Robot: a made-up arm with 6 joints.
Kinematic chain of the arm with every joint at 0, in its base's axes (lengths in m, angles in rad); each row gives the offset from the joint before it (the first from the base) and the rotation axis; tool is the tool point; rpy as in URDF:
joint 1: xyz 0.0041 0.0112 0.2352 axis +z
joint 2: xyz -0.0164 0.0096 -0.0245 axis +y
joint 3: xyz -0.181 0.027 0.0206 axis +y
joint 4: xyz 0.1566 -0.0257 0.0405 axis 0.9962 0 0.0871
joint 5: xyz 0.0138 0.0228 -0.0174 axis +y
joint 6: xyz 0.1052 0.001 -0.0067 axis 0.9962 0 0.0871
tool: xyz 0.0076 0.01 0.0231 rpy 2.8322 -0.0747 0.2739
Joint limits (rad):
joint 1: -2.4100..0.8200
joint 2: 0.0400..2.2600
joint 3: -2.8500..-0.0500
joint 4: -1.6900..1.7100
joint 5: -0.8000..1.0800
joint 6: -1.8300..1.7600
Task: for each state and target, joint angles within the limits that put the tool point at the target. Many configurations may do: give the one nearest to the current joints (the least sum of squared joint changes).
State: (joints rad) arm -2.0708 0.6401 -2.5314 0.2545 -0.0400 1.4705
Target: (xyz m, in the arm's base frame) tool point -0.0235 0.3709 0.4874
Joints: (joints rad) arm -1.4405 0.1490 -2.2968 0.1770 0.1206 1.5180
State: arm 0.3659 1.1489 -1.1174 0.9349 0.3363 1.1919
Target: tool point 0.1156 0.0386 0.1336
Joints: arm -0.1229 1.5055 -0.2692 0.6890 0.1977 1.2702
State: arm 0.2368 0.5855 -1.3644 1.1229 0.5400 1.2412
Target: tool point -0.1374 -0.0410 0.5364
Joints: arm 0.7337 0.1572 -1.4233 1.0710 0.2720 1.2250
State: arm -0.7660 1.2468 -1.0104 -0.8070 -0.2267 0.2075
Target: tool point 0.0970 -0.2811 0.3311
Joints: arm -1.3700 1.6968 -1.3768 -0.8016 -0.1210 0.2548
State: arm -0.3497 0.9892 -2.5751 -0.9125 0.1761 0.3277
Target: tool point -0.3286 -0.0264 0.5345
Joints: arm 0.0348 0.4509 -2.6590 -0.9942 0.4525 0.3532
